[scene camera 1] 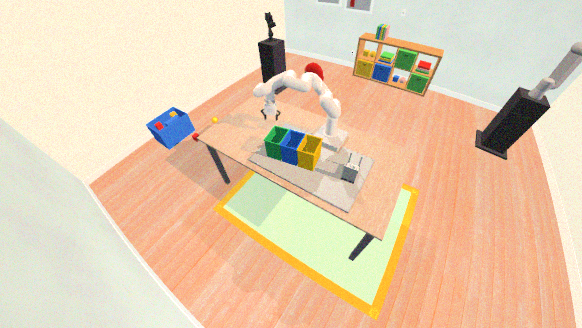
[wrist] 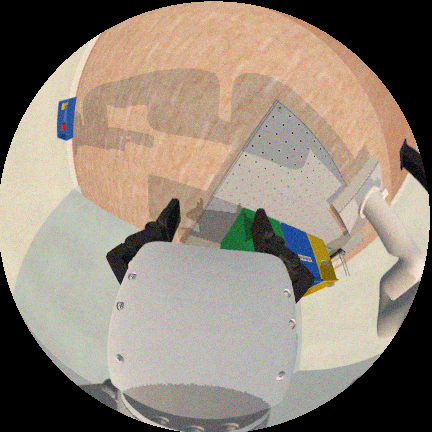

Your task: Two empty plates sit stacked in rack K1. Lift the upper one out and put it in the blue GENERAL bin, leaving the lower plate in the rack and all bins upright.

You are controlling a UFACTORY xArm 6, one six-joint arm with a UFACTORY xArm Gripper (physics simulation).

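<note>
My gripper is open and empty, in the air above the table beyond the green bin end of the bin row. The blue bin stands upright between the green bin and the yellow bin, which are also upright. The small grey rack with thin upright rods stands right of the bins, far from the gripper. The plates in it are too small to tell apart. In the wrist view the rack is mostly hidden behind the bins, and one finger covers part of the green bin.
The bins and rack stand on a grey perforated board on the wooden table. The arm's base is behind the bins. A blue box with red and yellow pieces is beyond the table's left end, near a yellow ball.
</note>
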